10 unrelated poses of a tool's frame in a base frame.
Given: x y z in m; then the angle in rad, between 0 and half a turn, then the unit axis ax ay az.
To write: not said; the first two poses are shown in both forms.
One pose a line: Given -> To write
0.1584, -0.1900, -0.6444, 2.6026, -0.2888, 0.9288, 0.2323 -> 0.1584, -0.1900, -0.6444, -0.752, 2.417, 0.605
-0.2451, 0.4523, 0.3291, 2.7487, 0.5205, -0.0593, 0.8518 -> -0.2451, 0.4523, 0.3291, 1.431, -0.163, 2.341
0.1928, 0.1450, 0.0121, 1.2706, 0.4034, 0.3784, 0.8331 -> 0.1928, 0.1450, 0.0121, 0.513, 0.481, 1.059
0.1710, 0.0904, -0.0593, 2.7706, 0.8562, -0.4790, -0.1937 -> 0.1710, 0.0904, -0.0593, 2.372, -1.327, -0.537
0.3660, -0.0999, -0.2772, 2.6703, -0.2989, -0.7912, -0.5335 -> 0.3660, -0.0999, -0.2772, -0.798, -2.113, -1.425
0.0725, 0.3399, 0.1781, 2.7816, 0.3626, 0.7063, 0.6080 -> 0.0725, 0.3399, 0.1781, 1.009, 1.965, 1.691
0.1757, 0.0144, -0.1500, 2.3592, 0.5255, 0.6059, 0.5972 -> 0.1757, 0.0144, -0.1500, 1.240, 1.430, 1.409
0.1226, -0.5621, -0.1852, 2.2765, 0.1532, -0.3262, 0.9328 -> 0.1226, -0.5621, -0.1852, 0.349, -0.743, 2.124
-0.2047, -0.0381, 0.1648, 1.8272, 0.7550, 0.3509, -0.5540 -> -0.2047, -0.0381, 0.1648, 1.379, 0.641, -1.012
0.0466, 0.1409, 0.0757, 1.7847, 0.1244, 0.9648, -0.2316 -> 0.0466, 0.1409, 0.0757, 0.222, 1.722, -0.413
